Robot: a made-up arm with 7 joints.
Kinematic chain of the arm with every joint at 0, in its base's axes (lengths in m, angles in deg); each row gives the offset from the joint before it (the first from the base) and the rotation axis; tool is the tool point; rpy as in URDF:
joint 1: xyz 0 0 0.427 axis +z
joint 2: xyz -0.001 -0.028 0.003 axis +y
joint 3: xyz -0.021 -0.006 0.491 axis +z
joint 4: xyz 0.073 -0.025 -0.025 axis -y
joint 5: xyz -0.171 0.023 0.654 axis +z
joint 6: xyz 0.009 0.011 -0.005 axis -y
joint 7: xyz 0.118 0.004 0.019 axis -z
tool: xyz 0.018 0.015 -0.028 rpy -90 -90 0
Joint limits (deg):
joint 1: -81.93..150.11
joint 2: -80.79..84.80
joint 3: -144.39..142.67
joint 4: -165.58..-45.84
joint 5: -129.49..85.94
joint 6: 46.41..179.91
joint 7: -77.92..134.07
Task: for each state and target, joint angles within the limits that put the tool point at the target. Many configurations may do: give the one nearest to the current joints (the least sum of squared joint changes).
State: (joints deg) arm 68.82 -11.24 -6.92 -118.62 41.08 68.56 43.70
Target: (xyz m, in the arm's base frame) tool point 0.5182 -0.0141 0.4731
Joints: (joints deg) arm 28.67 -28.23 -34.52 -153.98 31.48 53.86 46.16
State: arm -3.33 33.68 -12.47 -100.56 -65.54 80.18 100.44
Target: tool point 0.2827 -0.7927 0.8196
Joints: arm -29.44 -2.73 -33.65 -108.98 -64.26 71.88 101.97
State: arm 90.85 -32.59 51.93 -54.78 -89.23 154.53 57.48
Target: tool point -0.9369 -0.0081 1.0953
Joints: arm 41.30 -51.24 73.31 -61.60 -86.15 141.28 57.03
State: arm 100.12 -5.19 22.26 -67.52 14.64 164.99 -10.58
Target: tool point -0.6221 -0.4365 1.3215
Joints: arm 76.52 -46.20 61.76 -64.54 8.25 152.48 -9.83
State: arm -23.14 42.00 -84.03 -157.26 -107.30 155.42 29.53
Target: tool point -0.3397 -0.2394 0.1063
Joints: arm -51.91 62.36 -62.83 -157.67 -102.49 143.98 30.89
